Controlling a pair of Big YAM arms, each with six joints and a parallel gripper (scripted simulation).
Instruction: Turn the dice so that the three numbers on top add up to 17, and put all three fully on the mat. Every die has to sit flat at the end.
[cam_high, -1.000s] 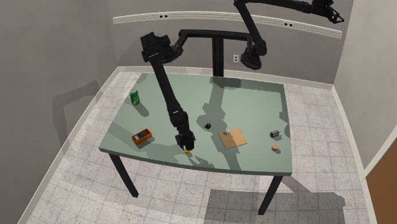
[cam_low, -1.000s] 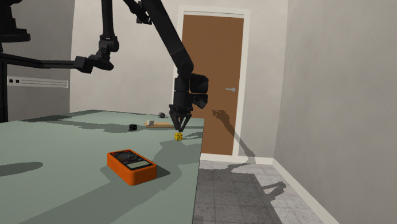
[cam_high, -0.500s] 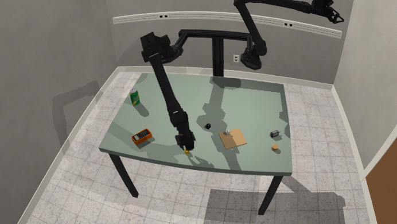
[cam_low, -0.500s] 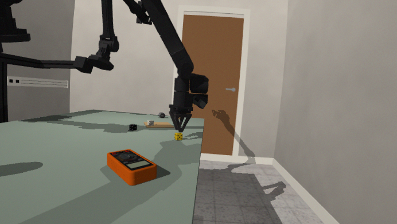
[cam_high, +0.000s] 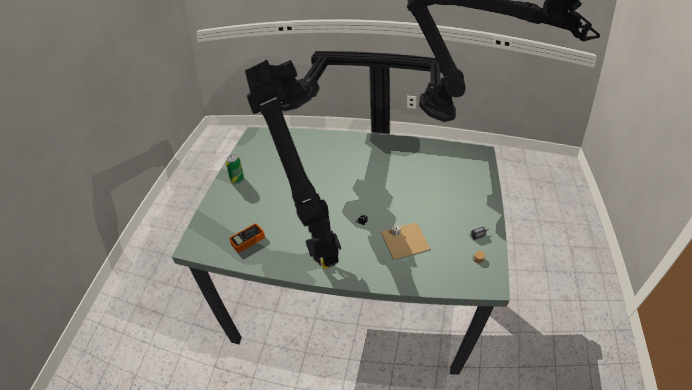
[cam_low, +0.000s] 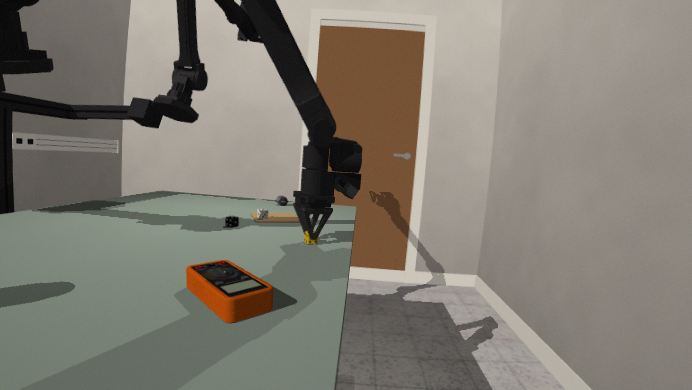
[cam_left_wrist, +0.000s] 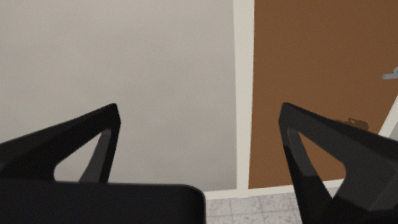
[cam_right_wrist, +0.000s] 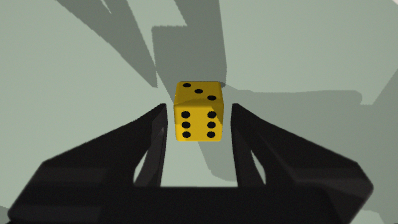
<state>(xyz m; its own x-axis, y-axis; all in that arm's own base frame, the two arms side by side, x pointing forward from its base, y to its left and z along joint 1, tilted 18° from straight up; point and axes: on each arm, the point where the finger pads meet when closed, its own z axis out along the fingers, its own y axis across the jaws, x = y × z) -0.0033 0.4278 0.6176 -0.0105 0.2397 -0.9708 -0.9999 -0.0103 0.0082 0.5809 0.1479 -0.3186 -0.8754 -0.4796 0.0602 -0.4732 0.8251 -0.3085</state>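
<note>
Now: the yellow die 10 mm below my right hand. From my right hand the other things lie so: black die (220 mm behind, 90 mm to the left, 10 mm below); then tan mat (150 mm behind, 260 mm to the left, 20 mm below); then white die (180 mm behind, 220 mm to the left).
</note>
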